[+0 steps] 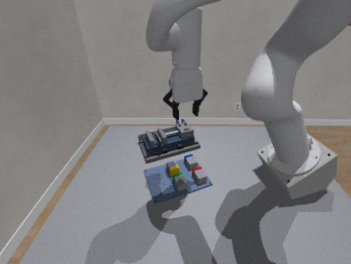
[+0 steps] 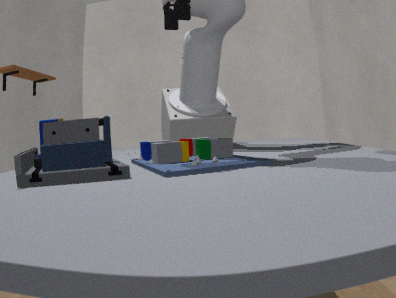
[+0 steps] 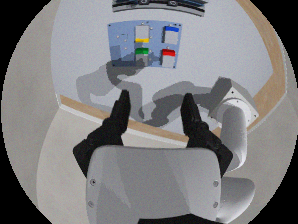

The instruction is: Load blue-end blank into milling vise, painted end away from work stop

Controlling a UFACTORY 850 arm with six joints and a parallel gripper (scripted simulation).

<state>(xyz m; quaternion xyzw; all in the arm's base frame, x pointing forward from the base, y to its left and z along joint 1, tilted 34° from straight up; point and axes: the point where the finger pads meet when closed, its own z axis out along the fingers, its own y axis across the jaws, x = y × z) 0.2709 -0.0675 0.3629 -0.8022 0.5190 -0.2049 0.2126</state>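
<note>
Right now the red-ended blank is 290 mm below my hand, 60 mm behind it and 20 mm to the left of it. From my hand the other things lie so: green-ended blank (290 mm below, 60 mm to the left, 20 mm ahead); then yellow-ended blank (290 mm below, 60 mm ahead, 20 mm to the right); then plate (310 mm below, 40 mm ahead, 20 mm to the left).
</note>
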